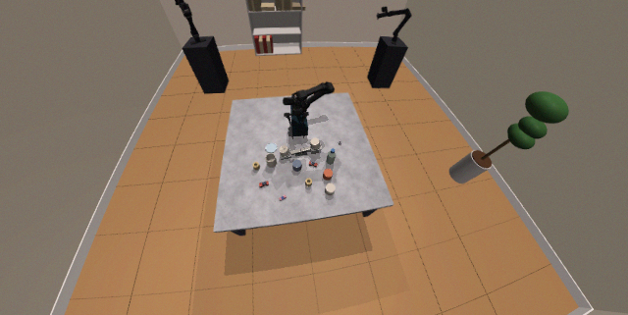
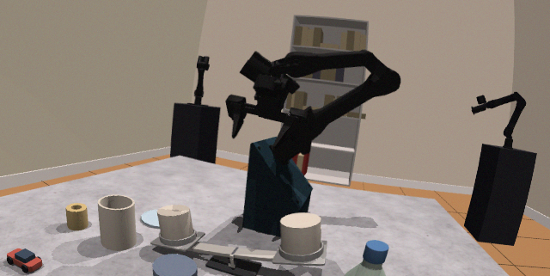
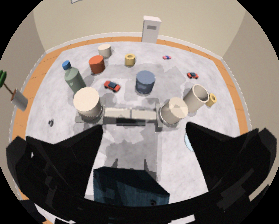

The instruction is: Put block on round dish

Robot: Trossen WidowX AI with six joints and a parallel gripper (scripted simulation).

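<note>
My gripper tip is 200 mm above the block, 110 mm to the left of it and 110 mm short of it. Round my gripper tip: pale blue round dish (240 mm below, 230 mm to the right, 40 mm ahead); balance (200 mm below, 100 mm ahead, 30 mm to the left); open beige cylinder (220 mm to the right, 200 mm below, 190 mm ahead).
</note>
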